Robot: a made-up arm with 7 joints. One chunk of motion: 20 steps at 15 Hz.
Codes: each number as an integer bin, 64 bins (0 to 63) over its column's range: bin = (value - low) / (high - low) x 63, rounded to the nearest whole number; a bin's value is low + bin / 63 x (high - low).
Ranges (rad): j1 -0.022..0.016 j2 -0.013..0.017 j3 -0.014..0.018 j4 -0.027..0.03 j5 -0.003..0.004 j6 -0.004..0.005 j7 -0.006..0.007
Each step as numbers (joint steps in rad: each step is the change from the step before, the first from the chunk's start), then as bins.
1 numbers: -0.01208 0.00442 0.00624 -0.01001 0.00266 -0.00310 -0.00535
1 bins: 16 37 40 19 51 6 3
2 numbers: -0.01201 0.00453 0.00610 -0.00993 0.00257 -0.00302 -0.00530
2 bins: 17 37 40 19 50 7 3
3 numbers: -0.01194 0.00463 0.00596 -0.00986 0.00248 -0.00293 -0.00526
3 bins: 17 37 39 19 49 7 4
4 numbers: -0.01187 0.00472 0.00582 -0.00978 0.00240 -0.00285 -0.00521
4 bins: 17 37 39 19 49 8 4
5 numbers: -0.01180 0.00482 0.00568 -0.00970 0.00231 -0.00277 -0.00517
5 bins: 17 37 39 19 48 9 4
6 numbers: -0.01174 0.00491 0.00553 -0.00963 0.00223 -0.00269 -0.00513
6 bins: 17 38 38 19 47 9 4
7 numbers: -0.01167 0.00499 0.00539 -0.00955 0.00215 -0.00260 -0.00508
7 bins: 17 38 38 19 46 10 4
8 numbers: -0.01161 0.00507 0.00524 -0.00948 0.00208 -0.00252 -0.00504
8 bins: 17 38 38 19 46 10 5
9 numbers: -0.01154 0.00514 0.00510 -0.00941 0.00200 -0.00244 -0.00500
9 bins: 17 38 38 19 45 11 5
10 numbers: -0.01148 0.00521 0.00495 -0.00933 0.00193 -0.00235 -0.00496
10 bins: 17 38 37 20 44 12 5
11 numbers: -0.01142 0.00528 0.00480 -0.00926 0.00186 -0.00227 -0.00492
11 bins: 18 38 37 20 44 12 5
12 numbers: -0.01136 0.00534 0.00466 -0.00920 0.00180 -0.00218 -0.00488
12 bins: 18 39 37 20 43 13 5
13 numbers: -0.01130 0.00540 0.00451 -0.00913 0.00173 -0.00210 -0.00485
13 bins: 18 39 36 20 43 13 6
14 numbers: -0.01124 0.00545 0.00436 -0.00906 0.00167 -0.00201 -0.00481
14 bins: 18 39 36 20 42 14 6
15 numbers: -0.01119 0.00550 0.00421 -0.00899 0.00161 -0.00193 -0.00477
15 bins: 18 39 36 20 41 14 6
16 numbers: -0.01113 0.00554 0.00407 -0.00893 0.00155 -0.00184 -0.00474
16 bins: 18 39 36 20 41 15 6
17 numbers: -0.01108 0.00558 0.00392 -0.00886 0.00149 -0.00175 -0.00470
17 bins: 18 39 35 20 40 16 6
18 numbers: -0.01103 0.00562 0.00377 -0.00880 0.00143 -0.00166 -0.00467
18 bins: 18 39 35 20 40 16 6
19 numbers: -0.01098 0.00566 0.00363 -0.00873 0.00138 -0.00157 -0.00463
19 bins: 18 39 35 20 39 17 7
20 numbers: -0.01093 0.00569 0.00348 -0.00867 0.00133 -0.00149 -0.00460
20 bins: 18 39 34 20 39 18 7
